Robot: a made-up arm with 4 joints. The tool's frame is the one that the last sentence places.
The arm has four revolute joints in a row. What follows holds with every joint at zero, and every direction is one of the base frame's. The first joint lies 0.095 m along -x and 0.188 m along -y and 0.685 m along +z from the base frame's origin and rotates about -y. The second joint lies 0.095 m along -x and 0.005 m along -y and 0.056 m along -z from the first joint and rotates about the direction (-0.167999, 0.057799, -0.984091). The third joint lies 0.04 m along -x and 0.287 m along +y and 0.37 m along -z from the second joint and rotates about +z. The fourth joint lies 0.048 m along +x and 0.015 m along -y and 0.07 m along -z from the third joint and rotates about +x. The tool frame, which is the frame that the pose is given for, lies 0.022 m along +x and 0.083 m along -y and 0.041 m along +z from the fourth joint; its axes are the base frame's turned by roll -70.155, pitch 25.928 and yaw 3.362 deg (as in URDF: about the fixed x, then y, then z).
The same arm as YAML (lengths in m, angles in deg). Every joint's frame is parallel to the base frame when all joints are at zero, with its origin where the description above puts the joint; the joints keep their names.
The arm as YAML. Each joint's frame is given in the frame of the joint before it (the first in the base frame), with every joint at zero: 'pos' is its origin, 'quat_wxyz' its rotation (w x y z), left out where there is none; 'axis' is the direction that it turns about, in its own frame. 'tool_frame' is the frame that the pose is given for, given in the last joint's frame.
length_unit: m
angle_unit: deg
joints:
  - joint: joint 1
    pos: [-0.095, -0.188, 0.685]
    axis: [0.0, -1.0, 0.0]
  - joint: joint 2
    pos: [-0.095, -0.005, -0.056]
    axis: [-0.167999, 0.057799, -0.984091]
  - joint: joint 3
    pos: [-0.04, 0.287, -0.37]
    axis: [0.0, 0.0, 1.0]
  - joint: joint 4
    pos: [0.048, -0.015, -0.07]
    axis: [1.0, 0.0, 0.0]
tool_frame:
  pos: [0.022, -0.083, 0.041]
  quat_wxyz: [0.793391, -0.565181, 0.167086, 0.152263]

